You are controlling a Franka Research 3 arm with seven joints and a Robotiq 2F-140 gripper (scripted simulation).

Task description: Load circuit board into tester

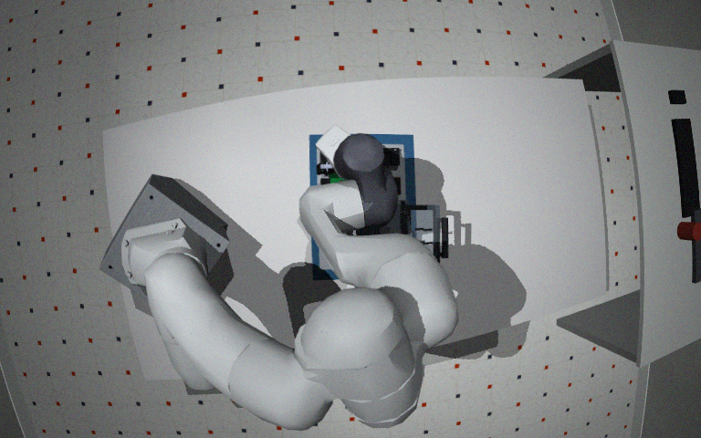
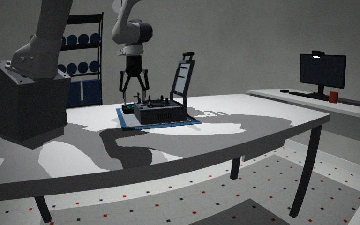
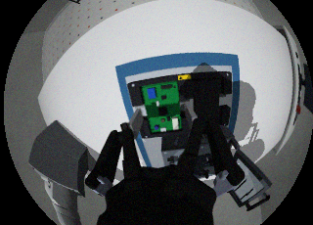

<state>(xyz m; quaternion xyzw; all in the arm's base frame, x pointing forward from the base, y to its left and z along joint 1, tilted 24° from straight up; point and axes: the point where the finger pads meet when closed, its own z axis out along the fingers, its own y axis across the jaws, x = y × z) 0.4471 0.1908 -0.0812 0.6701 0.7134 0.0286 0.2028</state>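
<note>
Right now my hand is 40 mm above the green circuit board. Also, from my hand: see-through lid: 190 mm ahead, 170 mm to the right, 130 mm above.
</note>
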